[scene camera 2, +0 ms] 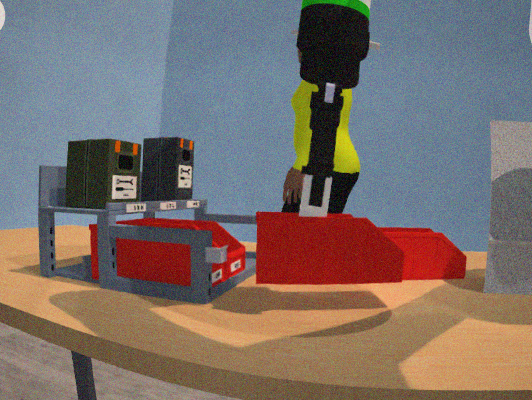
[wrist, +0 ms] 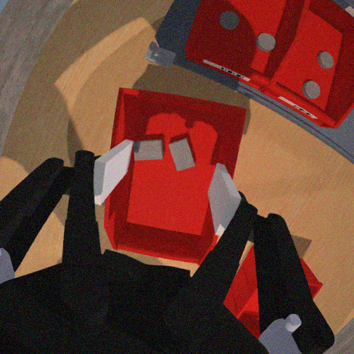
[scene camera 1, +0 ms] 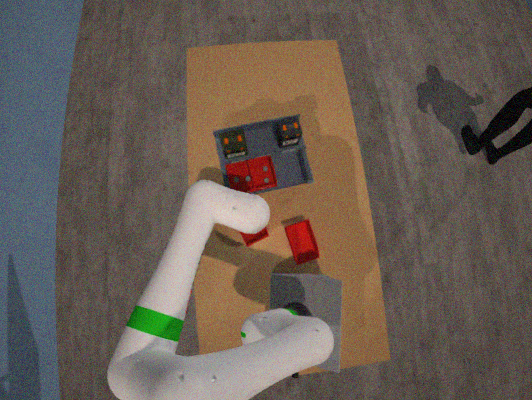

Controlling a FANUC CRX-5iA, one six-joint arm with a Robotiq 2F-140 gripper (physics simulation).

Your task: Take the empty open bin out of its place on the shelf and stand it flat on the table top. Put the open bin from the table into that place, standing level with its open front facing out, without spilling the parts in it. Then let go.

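Places are measured from the arm's base along level axes (x ahead, y left, z up), in metres.
Where they show: gripper, fingertip midpoint: (scene camera 2: 308,236).
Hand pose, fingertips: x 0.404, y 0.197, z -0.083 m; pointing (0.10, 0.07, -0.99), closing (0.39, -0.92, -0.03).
After its pixels a point has its place.
An open red bin (scene camera 1: 256,236) {z -0.130, x 0.327, y 0.154 m} (scene camera 2: 320,250) {z -0.094, x 0.373, y 0.237 m} (wrist: 165,205) with two grey blocks (wrist: 149,149) (wrist: 182,153) inside hangs nearly level, a little above the table, its shadow apart below it. My gripper (scene camera 2: 314,210) (wrist: 171,166) has its fingers spread inside this bin, pressed outward against both side walls, holding it. In scene camera 1 the fingers are hidden. Another red bin (scene camera 1: 302,241) {z -0.160, x 0.309, y -0.050 m} (scene camera 2: 430,255) {z -0.124, x 0.270, y -0.002 m} (wrist: 249,280), empty in scene camera 1, stands on the table beyond it in scene camera 2. The grey-blue shelf (scene camera 1: 262,145) {z -0.061, x 0.716, y 0.135 m} (scene camera 2: 106,250) {z -0.111, x 0.626, y 0.315 m} has an open place at its lower right in scene camera 1.
Two joined red bins (scene camera 1: 250,172) {z -0.082, x 0.599, y 0.185 m} (scene camera 2: 155,260) {z -0.120, x 0.571, y 0.278 m} (wrist: 305,65) with round grey parts fill the neighbouring shelf places. A green case (scene camera 1: 234,144) {z 0.034, x 0.678, y 0.247 m} (scene camera 2: 102,175) {z -0.016, x 0.658, y 0.294 m} and a dark case (scene camera 1: 290,133) {z 0.059, x 0.719, y 0.027 m} (scene camera 2: 167,170) {z -0.001, x 0.721, y 0.064 m} stand on top. A grey block (scene camera 1: 327,300) {z 0.081, x 0.095, y -0.096 m} (scene camera 2: 510,215) {z -0.054, x 0.137, y 0.056 m} stands beyond the bins. A person (scene camera 2: 351,145) is behind the table.
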